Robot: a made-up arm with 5 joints.
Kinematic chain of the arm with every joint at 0, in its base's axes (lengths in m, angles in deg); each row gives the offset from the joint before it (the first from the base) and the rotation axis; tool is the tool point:
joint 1: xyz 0 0 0.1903 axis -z
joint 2: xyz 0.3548 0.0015 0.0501 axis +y
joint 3: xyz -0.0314 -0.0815 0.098 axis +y
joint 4: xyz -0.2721 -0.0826 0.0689 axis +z
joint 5: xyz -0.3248 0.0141 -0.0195 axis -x
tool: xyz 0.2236 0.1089 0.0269
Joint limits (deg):
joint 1: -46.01..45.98
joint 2: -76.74..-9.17
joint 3: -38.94..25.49
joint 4: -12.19..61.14
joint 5: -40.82..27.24
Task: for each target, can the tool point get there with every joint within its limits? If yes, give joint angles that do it. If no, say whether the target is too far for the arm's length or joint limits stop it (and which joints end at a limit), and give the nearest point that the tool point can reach.
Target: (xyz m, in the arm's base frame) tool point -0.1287 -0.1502 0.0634
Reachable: yes | joints 13.94 -36.33 -13.34 50.51 -25.76
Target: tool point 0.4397 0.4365 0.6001
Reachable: no: joint limits stop it (at a limit: joint 1, joint 2, joint 3, joint 4) | nearest point 0.0477 -0.0354 0.5628 | short by 0.615 m
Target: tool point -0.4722 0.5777 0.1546
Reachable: no: joint limits stop it (at a limit: joint 1, joint 3) | nearest point -0.1954 0.0363 0.2000 | short by 0.610 m
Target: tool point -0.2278 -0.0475 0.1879
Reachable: yes | joints 34.35 -43.91 18.67 51.44 -7.22
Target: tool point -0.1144 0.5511 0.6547
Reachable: no: joint limits stop it (at a limit: joint 1, joint 3) | nearest point -0.1001 0.0178 0.4584 | short by 0.568 m
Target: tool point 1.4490 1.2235 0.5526
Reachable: no: too far | nearest point 0.4275 0.1668 -0.1644 | short by 1.635 m
